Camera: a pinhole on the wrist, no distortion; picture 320 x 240 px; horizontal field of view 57.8 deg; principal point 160.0 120.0 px. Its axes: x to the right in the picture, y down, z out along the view. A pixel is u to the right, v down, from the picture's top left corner.
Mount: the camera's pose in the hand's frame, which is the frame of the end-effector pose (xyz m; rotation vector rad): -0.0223 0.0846 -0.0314 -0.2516 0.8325 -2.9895
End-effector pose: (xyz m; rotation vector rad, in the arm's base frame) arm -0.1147 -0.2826 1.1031 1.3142 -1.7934 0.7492
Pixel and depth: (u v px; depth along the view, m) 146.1 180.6 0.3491
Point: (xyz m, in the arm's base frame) -0.0286 -0.5349 1.0303
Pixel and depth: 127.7 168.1 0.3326
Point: -0.0537 -0.5300 1.0490
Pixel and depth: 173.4 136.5 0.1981
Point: -0.1208 -0.3979 1.0349
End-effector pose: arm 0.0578 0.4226 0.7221 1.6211 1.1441 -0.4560
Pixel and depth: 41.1 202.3 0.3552
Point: 0.0419 0.3264 0.4221
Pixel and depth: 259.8 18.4 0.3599
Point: 0.1051 0.0670 0.6523
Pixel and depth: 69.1 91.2 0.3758
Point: 0.1441 0.2346 0.4600
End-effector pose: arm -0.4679 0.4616 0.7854 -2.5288 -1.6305 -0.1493
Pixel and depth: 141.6 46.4 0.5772
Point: -0.4906 0.6790 0.2877
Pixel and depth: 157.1 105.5 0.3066
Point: -0.5056 0.5512 0.5616
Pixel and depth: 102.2 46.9 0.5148
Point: -0.4488 0.7077 0.3649
